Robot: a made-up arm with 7 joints. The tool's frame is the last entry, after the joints.
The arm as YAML. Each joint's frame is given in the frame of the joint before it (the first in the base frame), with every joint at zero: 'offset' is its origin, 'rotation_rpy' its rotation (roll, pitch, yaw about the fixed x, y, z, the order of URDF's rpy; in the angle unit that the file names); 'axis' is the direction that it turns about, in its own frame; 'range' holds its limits. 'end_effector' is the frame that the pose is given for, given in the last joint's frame.
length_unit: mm
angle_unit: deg
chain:
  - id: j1
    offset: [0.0, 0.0, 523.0]
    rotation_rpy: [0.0, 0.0, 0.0]
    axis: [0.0, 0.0, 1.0]
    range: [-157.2, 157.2]
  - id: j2
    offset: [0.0, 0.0, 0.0]
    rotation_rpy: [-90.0, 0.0, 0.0]
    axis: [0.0, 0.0, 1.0]
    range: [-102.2, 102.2]
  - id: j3
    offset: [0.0, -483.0, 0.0]
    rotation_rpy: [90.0, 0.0, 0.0]
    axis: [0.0, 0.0, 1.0]
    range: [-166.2, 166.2]
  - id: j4
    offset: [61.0, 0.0, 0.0]
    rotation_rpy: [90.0, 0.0, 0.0]
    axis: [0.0, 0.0, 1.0]
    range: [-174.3, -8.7]
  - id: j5
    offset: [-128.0, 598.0, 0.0]
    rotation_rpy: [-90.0, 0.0, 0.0]
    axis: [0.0, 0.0, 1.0]
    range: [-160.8, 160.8]
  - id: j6
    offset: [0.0, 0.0, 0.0]
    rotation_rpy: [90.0, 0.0, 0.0]
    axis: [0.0, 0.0, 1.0]
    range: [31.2, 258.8]
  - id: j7
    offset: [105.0, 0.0, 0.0]
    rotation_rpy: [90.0, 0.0, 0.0]
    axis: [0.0, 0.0, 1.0]
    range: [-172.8, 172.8]
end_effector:
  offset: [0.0, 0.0, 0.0]
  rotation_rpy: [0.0, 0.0, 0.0]
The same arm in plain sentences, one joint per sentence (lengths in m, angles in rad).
The arm has seven revolute joints in a row. What follows holds with every joint at zero, and every direction is one of the base frame's. Joint 1 lies 0.523 m along +z from the base frame's origin and rotates about +z, from -2.7437 to 2.7437 rad. Joint 2 lies at the same point as joint 1 and rotates about +y, from -1.7837 to 1.7837 rad. Joint 3 lies 0.483 m along +z from joint 2 and rotates about +z, from -2.9007 to 2.9007 rad. Joint 4 lies 0.061 m along +x from joint 3 and rotates about -y, from -3.0421 to -0.1518 rad. Joint 5 lies 0.128 m along -x and 0.598 m along +z from joint 4 and rotates about +z, from -2.8065 to 2.8065 rad. Joint 6 lies at the same point as joint 5 and rotates about -y, from 0.5445 to 4.5169 rad. Joint 7 lies 0.105 m along +x from joint 6 and rotates about -z, from -3.0159 to 3.0159 rad. The tool frame, which is the frame that the pose is given for, lies at the same point as joint 7; its axes are the base frame's turned by roll 3.1416, pitch 0 and yaw 0 rad (as in URDF: about the fixed x, then y, then z).
